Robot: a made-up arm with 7 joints. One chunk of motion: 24 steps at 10 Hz.
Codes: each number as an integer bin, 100 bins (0 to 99) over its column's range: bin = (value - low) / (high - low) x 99, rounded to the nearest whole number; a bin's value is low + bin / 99 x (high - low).
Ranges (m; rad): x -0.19..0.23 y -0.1..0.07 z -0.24..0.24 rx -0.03..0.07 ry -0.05..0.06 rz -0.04..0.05
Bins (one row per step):
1: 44 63 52 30 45 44
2: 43 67 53 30 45 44
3: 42 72 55 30 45 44
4: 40 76 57 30 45 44
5: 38 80 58 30 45 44
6: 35 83 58 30 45 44
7: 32 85 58 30 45 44
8: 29 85 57 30 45 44
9: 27 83 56 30 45 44
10: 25 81 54 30 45 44
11: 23 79 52 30 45 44
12: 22 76 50 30 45 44
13: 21 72 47 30 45 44
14: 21 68 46 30 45 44
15: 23 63 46 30 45 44
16: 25 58 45 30 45 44
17: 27 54 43 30 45 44
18: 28 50 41 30 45 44
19: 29 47 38 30 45 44
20: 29 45 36 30 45 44
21: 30 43 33 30 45 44
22: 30 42 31 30 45 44
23: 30 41 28 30 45 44
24: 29 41 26 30 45 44
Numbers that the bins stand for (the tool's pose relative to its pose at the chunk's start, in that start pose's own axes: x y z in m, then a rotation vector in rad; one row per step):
1: -0.0033 0.0082 0.0121 0.0003 0.0000 0.0000
2: -0.0076 0.0151 0.0170 0.0003 0.0000 0.0000
3: -0.0118 0.0236 0.0267 0.0003 0.0000 0.0000
4: -0.0203 0.0305 0.0364 0.0003 0.0000 0.0000
5: -0.0288 0.0374 0.0412 0.0003 0.0000 0.0000
6: -0.0415 0.0425 0.0412 0.0003 0.0000 0.0000
7: -0.0542 0.0460 0.0412 0.0003 0.0000 0.0000
8: -0.0670 0.0460 0.0364 0.0003 0.0000 0.0000
9: -0.0755 0.0425 0.0315 0.0003 0.0000 0.0000
10: -0.0839 0.0391 0.0218 0.0003 0.0000 0.0000
11: -0.0924 0.0357 0.0121 0.0003 0.0000 0.0000
12: -0.0967 0.0305 0.0024 0.0003 0.0000 0.0000
13: -0.1009 0.0236 -0.0121 0.0003 0.0000 0.0000
14: -0.1009 0.0168 -0.0170 0.0003 0.0000 0.0000
15: -0.0924 0.0082 -0.0170 0.0003 0.0000 0.0000
16: -0.0839 -0.0004 -0.0218 0.0003 0.0000 0.0000
17: -0.0755 -0.0073 -0.0315 0.0003 0.0000 0.0000
18: -0.0712 -0.0141 -0.0412 0.0003 0.0000 0.0000
19: -0.0670 -0.0193 -0.0558 0.0003 0.0000 0.0000
20: -0.0670 -0.0227 -0.0655 0.0003 0.0000 0.0000
21: -0.0627 -0.0262 -0.0800 0.0003 0.0000 0.0000
22: -0.0627 -0.0279 -0.0897 0.0003 0.0000 0.0000
23: -0.0627 -0.0296 -0.1042 0.0003 0.0000 0.0000
24: -0.0670 -0.0296 -0.1139 0.0003 0.0000 0.0000

